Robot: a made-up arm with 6 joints.
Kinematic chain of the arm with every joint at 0, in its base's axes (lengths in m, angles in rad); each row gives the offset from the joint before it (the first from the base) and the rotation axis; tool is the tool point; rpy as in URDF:
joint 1: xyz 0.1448 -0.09 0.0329 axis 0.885 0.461 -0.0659
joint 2: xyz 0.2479 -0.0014 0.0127 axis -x
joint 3: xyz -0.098 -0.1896 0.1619 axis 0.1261 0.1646 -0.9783
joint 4: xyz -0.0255 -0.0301 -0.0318 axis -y
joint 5: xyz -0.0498 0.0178 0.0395 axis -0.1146 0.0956 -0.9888
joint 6: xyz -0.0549 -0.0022 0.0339 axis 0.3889 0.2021 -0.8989
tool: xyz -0.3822 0.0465 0.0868 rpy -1.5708 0 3.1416
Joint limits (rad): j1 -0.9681..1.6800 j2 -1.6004..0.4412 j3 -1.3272..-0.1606 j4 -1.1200..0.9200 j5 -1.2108..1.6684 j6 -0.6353..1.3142
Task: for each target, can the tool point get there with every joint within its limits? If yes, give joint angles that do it. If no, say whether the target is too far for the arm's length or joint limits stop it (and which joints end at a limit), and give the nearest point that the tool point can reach.
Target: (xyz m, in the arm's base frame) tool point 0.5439 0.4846 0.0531
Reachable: no: joint limits stop it (at a limit: joint 1, joint 2, joint 3, joint 4, joint 6) | nearest point 0.3846 0.3408 0.0728 | short by 0.216 m
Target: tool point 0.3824 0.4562 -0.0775
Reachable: no: joint limits stop it (at a limit: joint 1, joint 2, joint 3, joint 4) | nearest point 0.3128 0.3521 0.0138 | short by 0.155 m
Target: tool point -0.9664 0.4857 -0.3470
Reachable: no: too far | nearest point -0.3810 0.2732 -0.2439 | short by 0.631 m
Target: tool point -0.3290 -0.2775 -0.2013
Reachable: yes | joints 1.4179 -0.6233 -0.7459 0.2052 -0.1141 0.5662
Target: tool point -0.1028 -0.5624 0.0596
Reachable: yes | joints 0.9533 -0.2199 -1.2236 -0.4153 0.6041 0.2627
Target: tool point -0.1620 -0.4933 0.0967
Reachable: yes | joints -0.6111 -0.9007 -1.0429 -0.1463 0.7461 -0.0113
